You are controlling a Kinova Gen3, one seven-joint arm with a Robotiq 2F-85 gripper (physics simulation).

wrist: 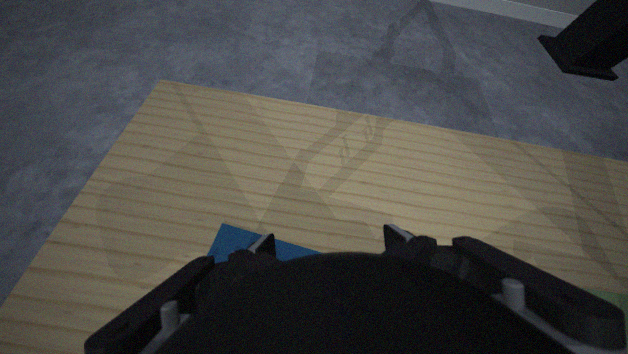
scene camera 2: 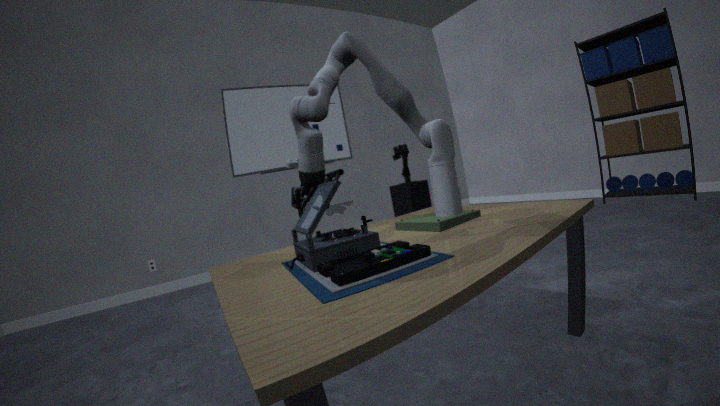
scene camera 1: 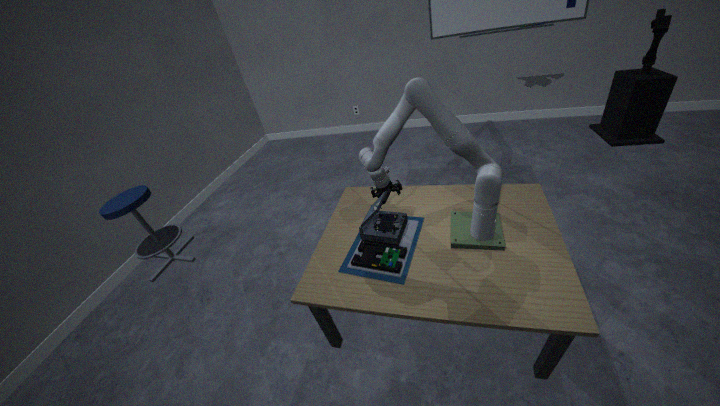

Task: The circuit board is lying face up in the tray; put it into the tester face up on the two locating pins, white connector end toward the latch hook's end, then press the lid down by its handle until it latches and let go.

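Frame: origin at the arm's base, x up, y back, z right, level; centimetres.
Seen in the pictures: gripper, between the fingertips: [wrist: 328, 241] [scene camera 2: 314, 213] [scene camera 1: 389, 196]; arm's base, origin of its link: [scene camera 2: 448, 214] [scene camera 1: 481, 233].
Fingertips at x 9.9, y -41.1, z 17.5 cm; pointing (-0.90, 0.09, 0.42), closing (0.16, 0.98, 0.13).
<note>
Offsets run from my fingertips to a thing's top centre. "spot": to the spot under its first point. Level surfaces: height alone.
The green circuit board @[dx -9.7, dy +1.6, dz -30.8 cm] [scene camera 1: 390, 256] [scene camera 2: 397, 249] lies in the black tray @[spot: dx -10.7, dy -10.1, dz -32.3 cm] [scene camera 1: 363, 260] [scene camera 2: 352, 272] at the near end of the blue mat @[dx -12.3 cm] [scene camera 1: 371, 275] [scene camera 2: 322, 292] [wrist: 232, 241]. The dark tester @[spot: dx -5.6, dy -1.1, dz -17.5 cm] [scene camera 1: 385, 228] [scene camera 2: 334, 246] stands behind the tray. Its lid [scene camera 1: 373, 212] [scene camera 2: 316, 208] is tilted about halfway up over the base. The latch hook @[dx -1.8, dy +4.1, dz -19.9 cm] [scene camera 2: 364, 221] stands upright at the tester's far end. My gripper [scene camera 1: 386, 190] [scene camera 2: 311, 188] [wrist: 328, 241] is open with nothing between the fingers and sits at the lid's raised top end. The wrist view shows only the fingertips over the table.
The wooden table @[dx -12.5 cm] [scene camera 1: 453, 303] [scene camera 2: 352, 328] [wrist: 219, 154] carries the arm's green base plate [scene camera 1: 461, 237] [scene camera 2: 428, 221]. A blue stool [scene camera 1: 125, 200] stands on the floor at the left. A black pedestal [scene camera 1: 635, 105] [scene camera 2: 408, 196] [wrist: 588, 43] stands by the far wall.
</note>
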